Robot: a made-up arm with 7 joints. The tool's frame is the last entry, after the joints. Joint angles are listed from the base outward. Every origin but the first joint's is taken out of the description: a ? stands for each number. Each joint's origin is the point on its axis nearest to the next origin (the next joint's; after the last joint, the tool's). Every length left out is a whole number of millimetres.
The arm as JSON. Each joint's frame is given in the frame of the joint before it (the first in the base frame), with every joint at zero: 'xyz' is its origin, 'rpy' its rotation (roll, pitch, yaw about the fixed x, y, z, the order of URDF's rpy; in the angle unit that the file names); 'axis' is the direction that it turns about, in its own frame. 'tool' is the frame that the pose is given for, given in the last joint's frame.
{
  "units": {
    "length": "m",
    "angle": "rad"
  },
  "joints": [
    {
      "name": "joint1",
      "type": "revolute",
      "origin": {
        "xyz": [
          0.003,
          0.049,
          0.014
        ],
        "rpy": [
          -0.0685,
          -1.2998,
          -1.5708
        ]
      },
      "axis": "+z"
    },
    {
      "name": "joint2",
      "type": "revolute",
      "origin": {
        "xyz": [
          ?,
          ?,
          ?
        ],
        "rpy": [
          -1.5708,
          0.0,
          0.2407
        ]
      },
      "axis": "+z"
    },
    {
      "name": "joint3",
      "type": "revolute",
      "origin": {
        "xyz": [
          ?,
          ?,
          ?
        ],
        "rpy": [
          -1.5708,
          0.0,
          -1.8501
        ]
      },
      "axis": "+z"
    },
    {
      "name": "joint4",
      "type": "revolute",
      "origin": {
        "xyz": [
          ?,
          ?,
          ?
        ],
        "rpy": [
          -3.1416,
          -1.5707,
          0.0
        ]
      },
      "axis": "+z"
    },
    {
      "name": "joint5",
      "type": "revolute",
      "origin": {
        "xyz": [
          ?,
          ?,
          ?
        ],
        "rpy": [
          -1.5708,
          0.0,
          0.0
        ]
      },
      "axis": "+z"
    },
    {
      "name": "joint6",
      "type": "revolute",
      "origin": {
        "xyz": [
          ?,
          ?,
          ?
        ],
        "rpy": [
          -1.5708,
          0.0,
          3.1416
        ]
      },
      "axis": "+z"
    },
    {
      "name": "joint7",
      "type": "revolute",
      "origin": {
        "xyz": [
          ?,
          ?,
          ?
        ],
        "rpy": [
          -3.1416,
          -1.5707,
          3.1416
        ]
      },
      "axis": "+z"
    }
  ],
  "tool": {
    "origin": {
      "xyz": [
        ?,
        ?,
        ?
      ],
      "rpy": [
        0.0,
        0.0,
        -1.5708
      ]
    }
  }
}
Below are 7 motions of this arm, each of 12 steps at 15 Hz.
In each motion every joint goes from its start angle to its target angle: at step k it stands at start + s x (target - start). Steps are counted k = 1, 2, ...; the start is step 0. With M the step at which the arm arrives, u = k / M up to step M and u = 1 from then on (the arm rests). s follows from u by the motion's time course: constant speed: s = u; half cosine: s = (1 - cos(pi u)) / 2; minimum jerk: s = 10 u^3 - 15 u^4 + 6 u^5.
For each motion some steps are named. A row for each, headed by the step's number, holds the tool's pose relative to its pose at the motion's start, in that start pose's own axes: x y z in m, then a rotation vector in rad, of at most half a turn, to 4 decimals.
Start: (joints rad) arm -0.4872 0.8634 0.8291 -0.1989 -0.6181 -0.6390 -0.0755
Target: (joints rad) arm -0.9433 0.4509 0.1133 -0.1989 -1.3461 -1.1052 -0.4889
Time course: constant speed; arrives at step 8
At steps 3, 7, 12:
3: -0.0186 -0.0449 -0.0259 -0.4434 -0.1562 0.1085
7: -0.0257 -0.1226 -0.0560 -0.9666 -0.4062 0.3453
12: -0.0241 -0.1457 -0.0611 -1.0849 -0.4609 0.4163

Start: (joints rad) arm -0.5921 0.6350 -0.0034 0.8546 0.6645 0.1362 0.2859
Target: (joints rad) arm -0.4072 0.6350 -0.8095 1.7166 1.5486 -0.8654 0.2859
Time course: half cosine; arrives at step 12
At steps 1, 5, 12:
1: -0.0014 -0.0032 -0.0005 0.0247 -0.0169 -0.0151
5: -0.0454 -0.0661 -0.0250 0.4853 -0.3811 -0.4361
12: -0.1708 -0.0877 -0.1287 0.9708 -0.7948 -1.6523

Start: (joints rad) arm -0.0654 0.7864 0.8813 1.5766 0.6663 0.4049 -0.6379
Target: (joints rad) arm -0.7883 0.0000 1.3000 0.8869 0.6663 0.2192 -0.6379
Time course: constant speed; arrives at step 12
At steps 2, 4, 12:
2: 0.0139 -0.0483 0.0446 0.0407 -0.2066 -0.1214
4: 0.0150 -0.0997 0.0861 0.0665 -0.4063 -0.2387
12: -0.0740 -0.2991 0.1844 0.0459 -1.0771 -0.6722

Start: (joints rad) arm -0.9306 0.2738 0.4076 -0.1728 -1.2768 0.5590 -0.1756
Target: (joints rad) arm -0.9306 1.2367 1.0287 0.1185 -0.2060 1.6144 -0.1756
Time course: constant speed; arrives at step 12
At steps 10, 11, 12:
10: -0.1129 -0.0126 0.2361 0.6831 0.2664 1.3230
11: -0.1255 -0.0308 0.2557 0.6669 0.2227 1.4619
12: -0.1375 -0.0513 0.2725 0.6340 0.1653 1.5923

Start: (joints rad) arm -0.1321 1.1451 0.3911 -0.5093 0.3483 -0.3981 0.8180
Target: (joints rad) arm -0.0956 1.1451 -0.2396 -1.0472 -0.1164 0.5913 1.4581
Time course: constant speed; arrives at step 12
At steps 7, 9, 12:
7: -0.0240 -0.0281 0.0338 -0.1077 0.5524 0.1831
9: -0.0348 -0.0330 0.0470 -0.0955 0.7094 0.1674
12: -0.0526 -0.0353 0.0701 -0.0459 0.9137 0.0869

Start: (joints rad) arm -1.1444 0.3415 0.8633 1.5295 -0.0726 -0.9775 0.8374
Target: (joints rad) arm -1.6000 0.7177 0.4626 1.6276 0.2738 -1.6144 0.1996
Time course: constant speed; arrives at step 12
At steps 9, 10, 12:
9: -0.0100 -0.0893 0.1479 -0.3283 -0.8156 -0.9075
10: -0.0128 -0.0934 0.1638 -0.3412 -0.9181 -0.9957
12: -0.0185 -0.0984 0.1944 -0.3495 -1.1286 -1.1621

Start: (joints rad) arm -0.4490 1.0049 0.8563 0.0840 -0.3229 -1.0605 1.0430
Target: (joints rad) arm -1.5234 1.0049 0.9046 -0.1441 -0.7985 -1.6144 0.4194
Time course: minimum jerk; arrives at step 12
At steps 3, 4, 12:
3: 0.0057 -0.0109 0.0026 -0.1406 -0.0689 0.0599
4: 0.0118 -0.0202 0.0061 -0.2787 -0.1544 0.1207
12: 0.0379 -0.0479 0.0296 -0.9578 -1.1352 0.6466

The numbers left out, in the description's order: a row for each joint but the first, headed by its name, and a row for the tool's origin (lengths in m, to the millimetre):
joint2: -0.018 -0.004 0.0
joint3: -0.222 0.057 0.0
joint4: 0.001 -0.025 0.0
joint5: -0.007 0.096 0.0
joint6: 0.0 0.0 0.0
joint7: 0.0 -0.069 0.0
tool: 0.0 0.0 0.0

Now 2 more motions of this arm.
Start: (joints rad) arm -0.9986 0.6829 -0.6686 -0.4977 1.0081 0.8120 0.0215
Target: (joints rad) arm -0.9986 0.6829 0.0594 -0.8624 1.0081 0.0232 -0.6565
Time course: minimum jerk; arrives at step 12
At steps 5, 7, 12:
5: 0.0067 0.0434 -0.0022 -0.0176 -0.1601 0.0217
7: 0.0001 0.0804 -0.0046 0.0798 -0.2877 0.0511
12: -0.0192 0.1142 -0.0052 0.3051 -0.3683 0.0728

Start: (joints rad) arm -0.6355 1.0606 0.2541 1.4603 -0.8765 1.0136 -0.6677
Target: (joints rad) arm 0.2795 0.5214 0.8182 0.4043 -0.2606 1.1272 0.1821
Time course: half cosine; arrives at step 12
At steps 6, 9, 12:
6: 0.0050 0.0875 -0.0664 0.2028 0.1585 0.5893
9: -0.0423 0.1451 -0.1190 0.2912 0.1173 1.0742
12: -0.0742 0.1632 -0.1412 0.3112 0.0759 1.3072

